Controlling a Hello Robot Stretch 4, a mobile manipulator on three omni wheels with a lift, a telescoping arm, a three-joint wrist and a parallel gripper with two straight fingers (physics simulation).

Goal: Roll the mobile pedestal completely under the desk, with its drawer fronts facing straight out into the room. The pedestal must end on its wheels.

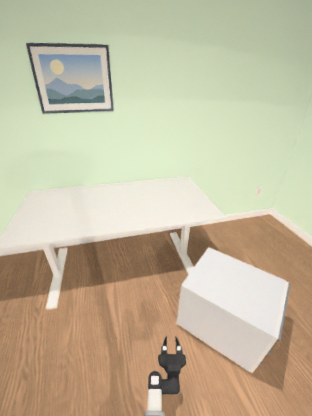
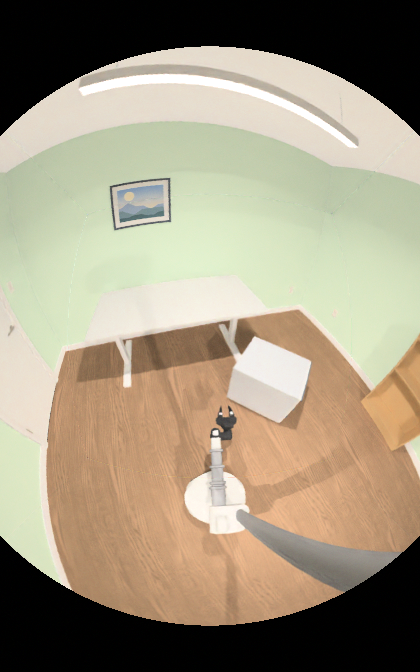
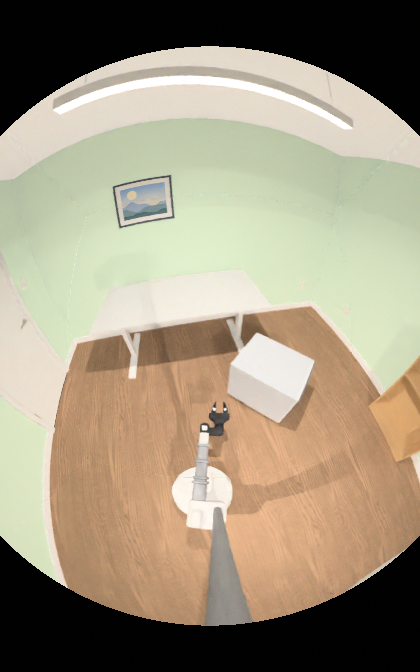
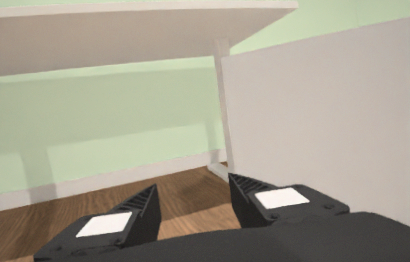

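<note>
The pedestal is a white box standing upright in front of the desk's right end, outside the desk and turned at an angle to it. Its plain sides face me; a thin bluish edge shows on its far right side, and its drawer fronts and wheels are hidden. The white desk stands against the back wall. My gripper is open and empty, to the left of the pedestal's near left side and apart from it.
The desk's left foot and right foot rest on the floor; the pedestal stands close to the right foot. A wooden shelf unit is at the right wall. A door is at the left.
</note>
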